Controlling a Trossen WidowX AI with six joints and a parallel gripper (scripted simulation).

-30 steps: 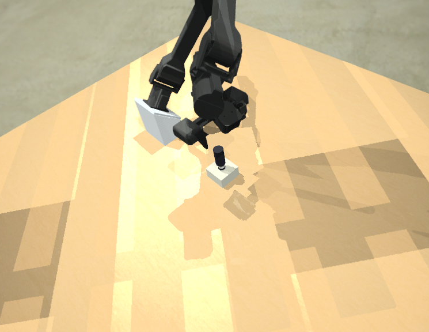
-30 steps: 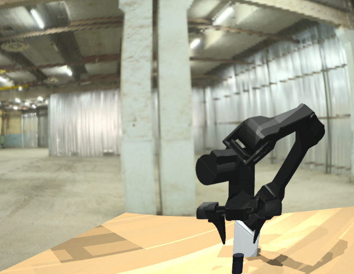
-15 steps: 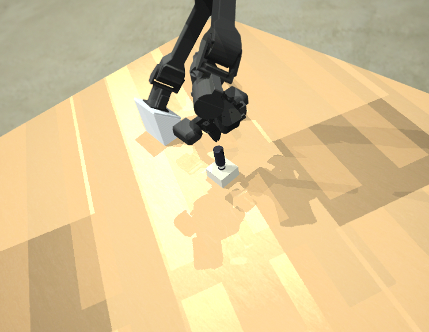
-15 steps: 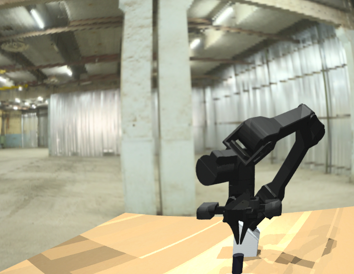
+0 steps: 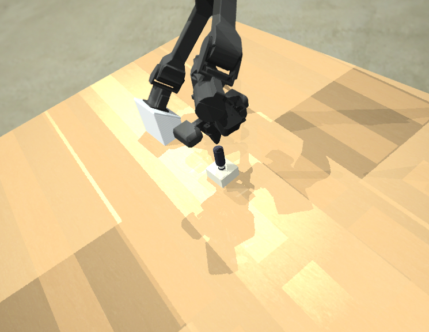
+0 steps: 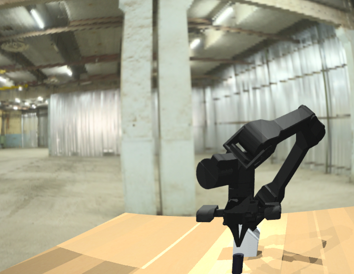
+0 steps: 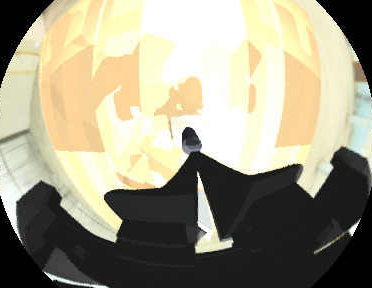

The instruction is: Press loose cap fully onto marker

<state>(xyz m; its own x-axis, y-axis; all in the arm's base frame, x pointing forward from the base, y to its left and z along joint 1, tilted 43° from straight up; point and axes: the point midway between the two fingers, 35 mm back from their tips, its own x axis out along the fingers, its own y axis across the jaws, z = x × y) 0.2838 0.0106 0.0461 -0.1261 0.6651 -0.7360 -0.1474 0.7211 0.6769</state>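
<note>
The marker cap is 50 mm below my gripper tip.
</note>
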